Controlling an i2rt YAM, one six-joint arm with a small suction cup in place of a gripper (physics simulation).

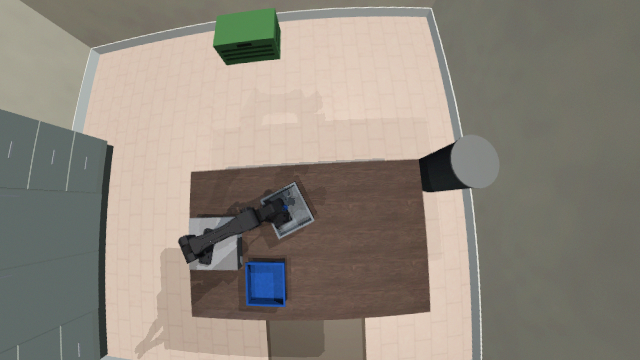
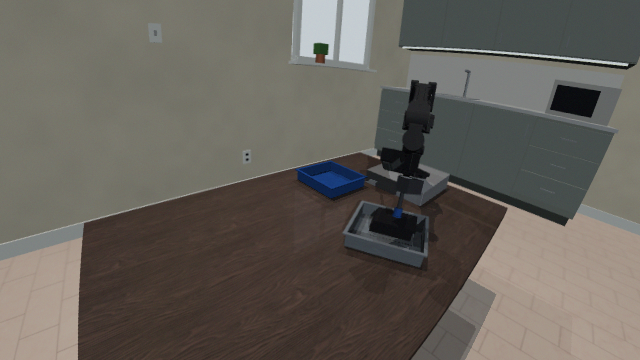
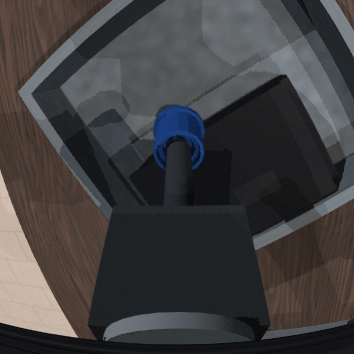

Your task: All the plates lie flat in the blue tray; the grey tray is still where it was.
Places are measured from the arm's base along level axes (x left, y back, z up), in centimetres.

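Pixels of known places: end effector, tool point: (image 1: 285, 207) (image 2: 396, 216) (image 3: 178, 128).
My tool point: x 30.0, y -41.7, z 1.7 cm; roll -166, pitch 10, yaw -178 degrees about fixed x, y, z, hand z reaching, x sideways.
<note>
For each thing: its top centre in the pictures, then the offset to it from my tool point.
- grey tray, middle of its top: (image 3: 212, 115) (image 2: 390, 224) (image 1: 286, 210) dx -1.7, dy -0.2, dz -3.9 cm
- black square plate, middle of its top: (image 3: 234, 184) (image 2: 396, 218) dx -3.7, dy +5.0, dz -4.3 cm
- blue tray, middle of its top: (image 2: 331, 172) (image 1: 264, 284) dx -45.0, dy +5.4, dz -3.9 cm
The grey tray (image 1: 305, 202) (image 2: 380, 251) (image 3: 46, 71) stands on the dark wooden table, turned at an angle. A black square plate (image 2: 389, 226) (image 3: 281, 140) lies in it. Paler grey flat shapes lie under and beside the plate; I cannot tell them apart. My blue suction cup (image 1: 285, 207) (image 2: 396, 213) (image 3: 178, 135) hangs inside the tray, at the edge of the black plate and close above it. It holds nothing. I cannot tell whether it touches the plate. The blue tray (image 1: 248, 284) (image 2: 313, 183) stands empty near the table's edge, beside the arm's base.
The arm's grey base block (image 1: 223, 255) (image 2: 429, 183) sits at the table's corner between the two trays. A green crate (image 1: 246, 36) and a black cylinder (image 1: 461, 163) stand on the floor. Grey cabinets (image 2: 492, 147) line the wall behind the base.
</note>
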